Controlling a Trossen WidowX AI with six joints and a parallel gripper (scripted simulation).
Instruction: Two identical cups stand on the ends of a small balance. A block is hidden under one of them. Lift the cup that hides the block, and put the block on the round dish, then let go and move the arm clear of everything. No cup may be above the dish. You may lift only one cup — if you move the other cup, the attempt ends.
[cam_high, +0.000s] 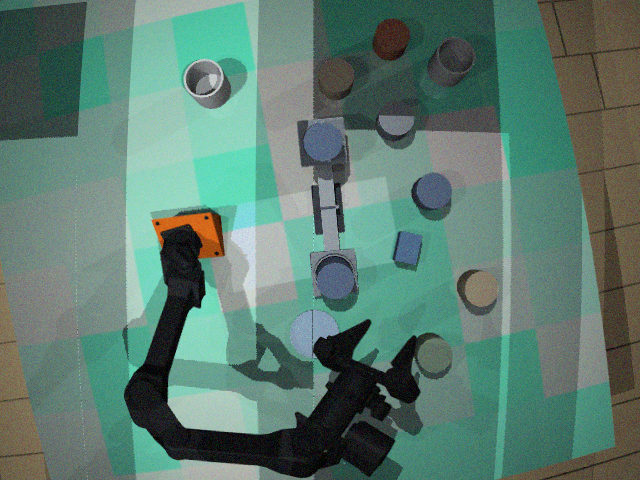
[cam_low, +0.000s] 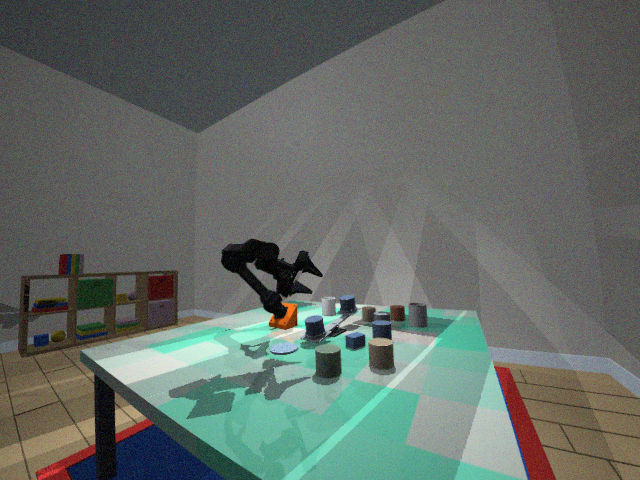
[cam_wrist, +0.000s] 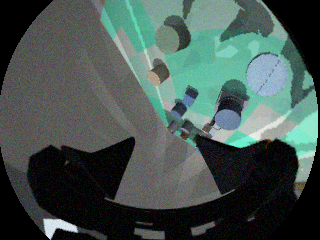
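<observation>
Right now my gripper tip is 190 mm above the grey block, 100 mm to the right of it and 70 mm past it. Also, from my gripper tip: round dish 230 mm below, 140 mm behind, 10 mm to the right; then blue cuboid 210 mm below, 110 mm to the left, 90 mm ahead.
</observation>
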